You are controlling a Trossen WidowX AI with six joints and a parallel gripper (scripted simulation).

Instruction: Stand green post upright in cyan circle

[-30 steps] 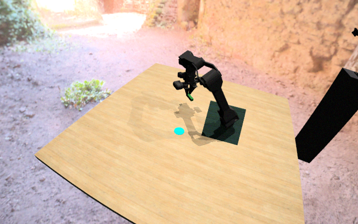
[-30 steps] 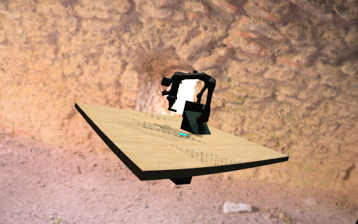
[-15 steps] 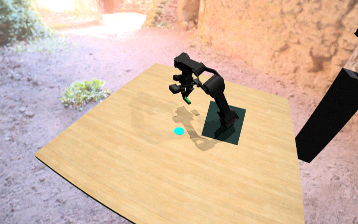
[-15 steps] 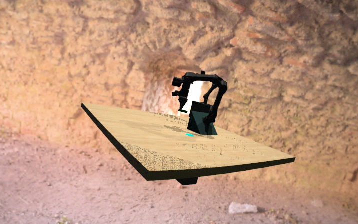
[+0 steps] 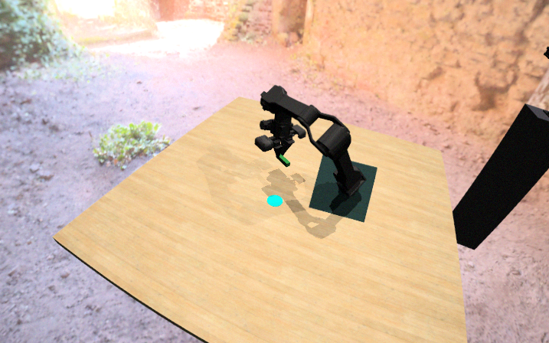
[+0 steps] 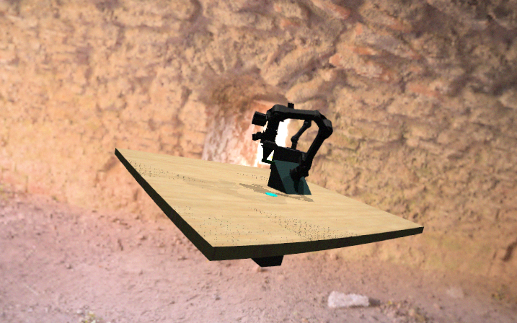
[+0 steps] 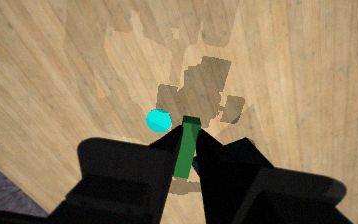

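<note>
The cyan circle is 30 mm behind my gripper tip, 80 mm to the left of it and 150 mm below it. Also, from my gripper tip: green post: 20 mm behind, 10 mm to the left.
</note>
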